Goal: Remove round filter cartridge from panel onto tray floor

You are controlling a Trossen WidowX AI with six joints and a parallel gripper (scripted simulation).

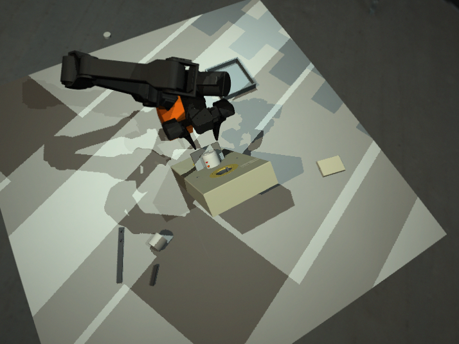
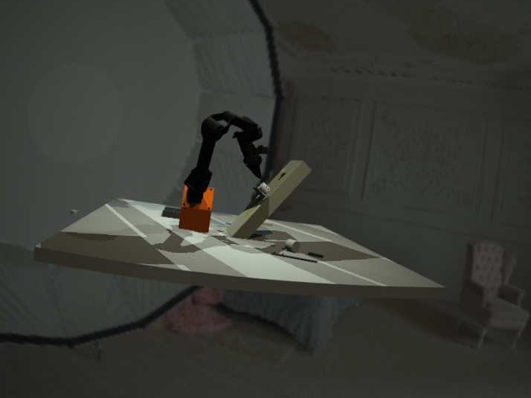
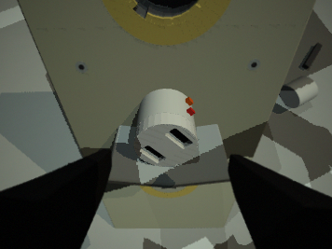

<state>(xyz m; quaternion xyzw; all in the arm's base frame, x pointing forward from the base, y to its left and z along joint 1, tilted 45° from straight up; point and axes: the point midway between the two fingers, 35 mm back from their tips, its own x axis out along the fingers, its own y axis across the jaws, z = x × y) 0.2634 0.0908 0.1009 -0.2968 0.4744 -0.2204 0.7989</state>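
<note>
Now: the round filter cartridge 2 cm ahead of my gripper tip and 4 cm below it. From my gripper tip the other things lie so: beige card 18 cm ahead, 42 cm to the left, 25 cm below; grey square tray 33 cm behind, 29 cm to the left, 25 cm below.
</note>
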